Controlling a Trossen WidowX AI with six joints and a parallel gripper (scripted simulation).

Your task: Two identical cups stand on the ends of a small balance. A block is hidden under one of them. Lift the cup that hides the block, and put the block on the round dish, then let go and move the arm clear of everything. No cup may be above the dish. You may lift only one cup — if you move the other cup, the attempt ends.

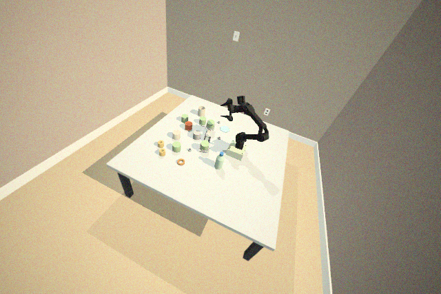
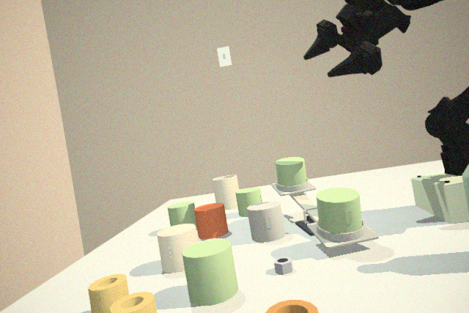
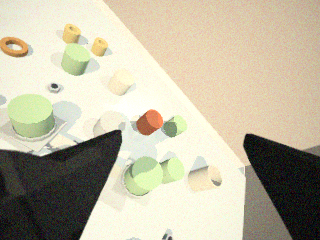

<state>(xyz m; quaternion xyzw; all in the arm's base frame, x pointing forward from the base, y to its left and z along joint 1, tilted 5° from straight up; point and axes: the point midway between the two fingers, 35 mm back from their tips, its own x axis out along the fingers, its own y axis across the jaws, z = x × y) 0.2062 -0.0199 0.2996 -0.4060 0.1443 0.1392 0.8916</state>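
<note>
My gripper tip is now 30 mm short of the small grey-blue block, 170 mm to the right of it and 300 mm above it. Round my gripper tip: balance 60 mm ahead, 50 mm to the left, 300 mm below; then pale blue round dish 30 mm behind, 200 mm to the right, 340 mm below; then grey cylinder 160 mm ahead, 90 mm to the left, 300 mm below.
</note>
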